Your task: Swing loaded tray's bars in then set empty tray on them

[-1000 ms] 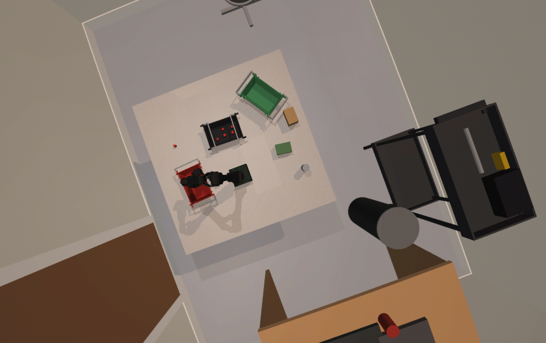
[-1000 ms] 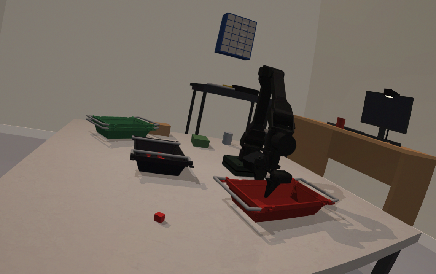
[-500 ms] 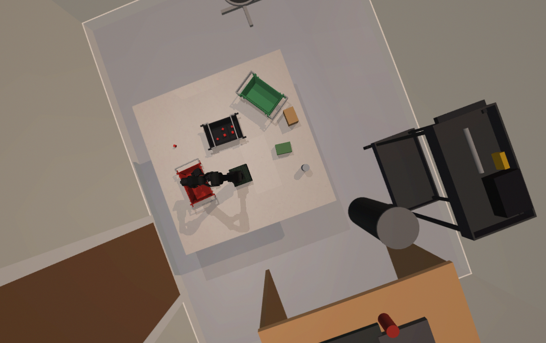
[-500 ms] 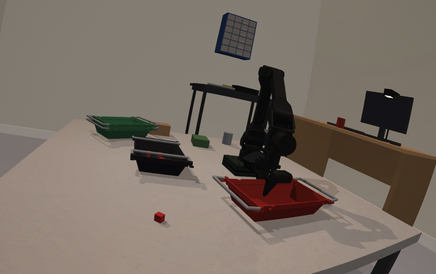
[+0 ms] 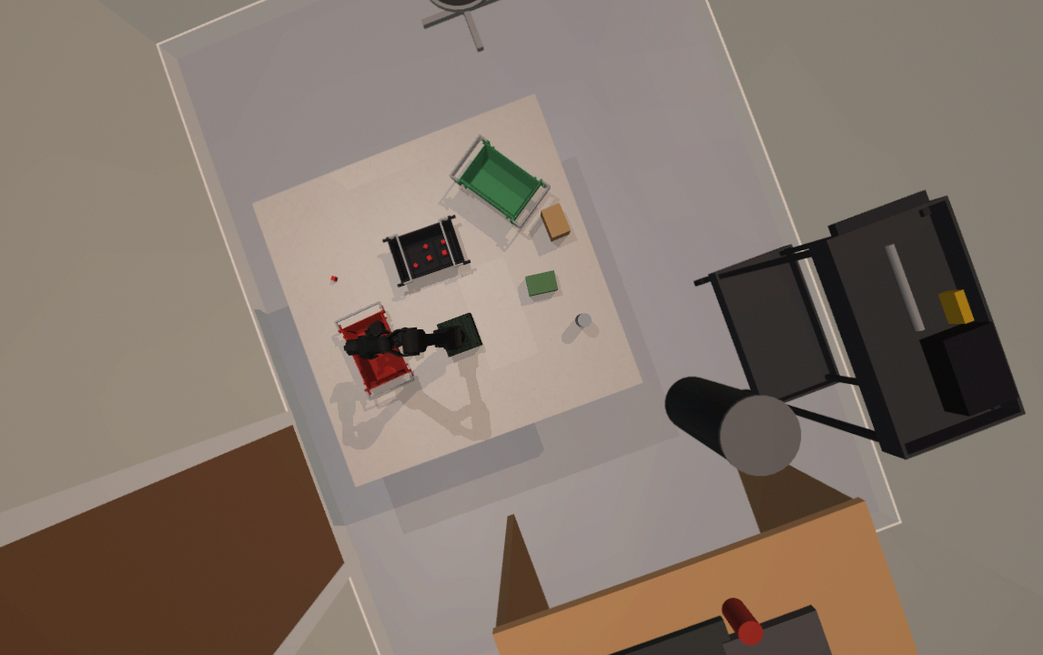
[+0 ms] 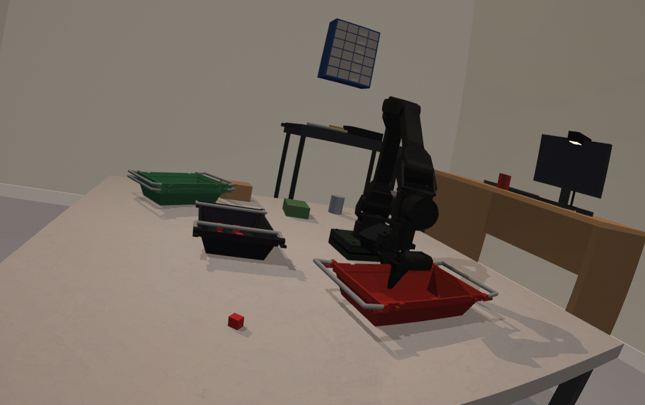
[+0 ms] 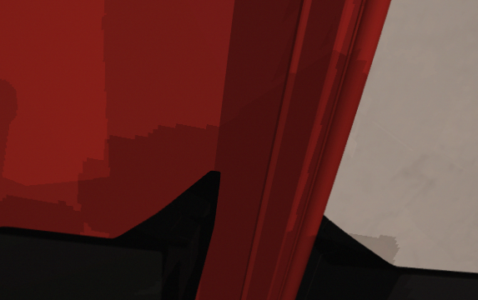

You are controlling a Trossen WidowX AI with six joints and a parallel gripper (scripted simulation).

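Right now the red tray is 80 mm to the left of my gripper tip and 30 mm above it. Round my gripper tip: tan box 800 mm to the right, 220 mm ahead, 20 mm above; green box 660 mm to the right, 10 mm ahead, 10 mm above; grey cylinder 760 mm to the right, 190 mm behind, 20 mm above.
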